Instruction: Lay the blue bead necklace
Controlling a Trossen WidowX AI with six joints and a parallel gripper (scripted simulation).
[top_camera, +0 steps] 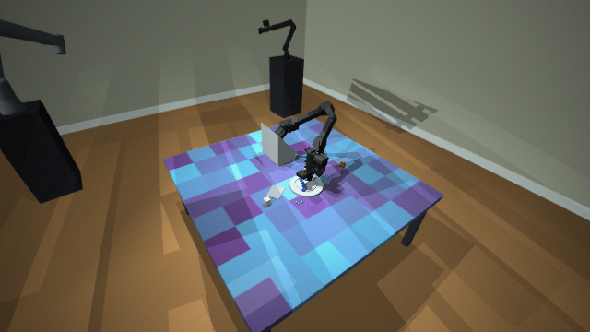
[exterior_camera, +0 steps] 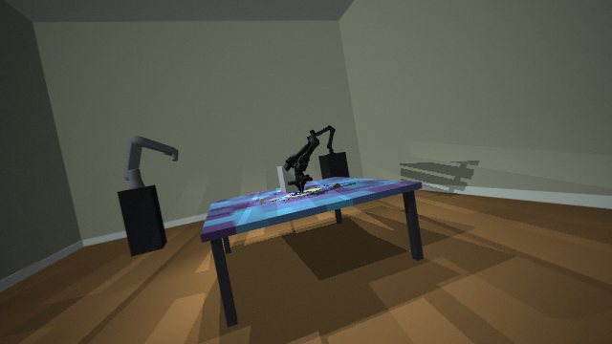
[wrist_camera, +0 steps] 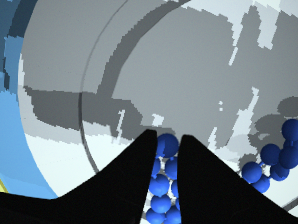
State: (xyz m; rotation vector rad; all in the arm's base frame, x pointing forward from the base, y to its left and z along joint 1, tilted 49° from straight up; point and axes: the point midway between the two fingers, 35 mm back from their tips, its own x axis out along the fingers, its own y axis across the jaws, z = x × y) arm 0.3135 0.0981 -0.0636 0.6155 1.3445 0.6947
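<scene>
My gripper tip is 30 mm to the left of the round white bead board, 10 mm short of it and 10 mm above it. Also, from my gripper tip: cream cube 310 mm to the right; then yellow patch 130 mm to the left, 90 mm behind, 10 mm below; then flat grey square 210 mm to the right, 50 mm behind, 10 mm below.
</scene>
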